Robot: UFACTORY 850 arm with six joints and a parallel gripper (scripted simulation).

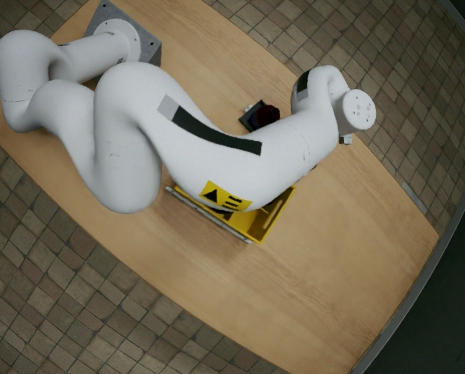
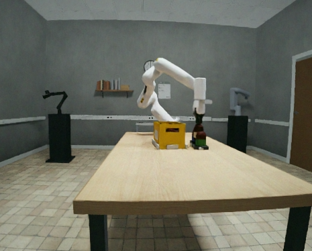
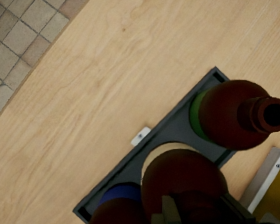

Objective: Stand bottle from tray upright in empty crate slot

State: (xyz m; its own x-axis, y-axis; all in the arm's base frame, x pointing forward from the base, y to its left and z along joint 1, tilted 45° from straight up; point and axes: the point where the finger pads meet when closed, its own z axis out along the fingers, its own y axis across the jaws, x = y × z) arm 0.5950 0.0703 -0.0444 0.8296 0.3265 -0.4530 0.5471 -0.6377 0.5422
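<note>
The bottle lies 7 cm below my hand. From my hand the other things lie so: yellow crate 5 cm behind, 22 cm to the right, 11 cm below; then dark tray 18 cm below.
</note>
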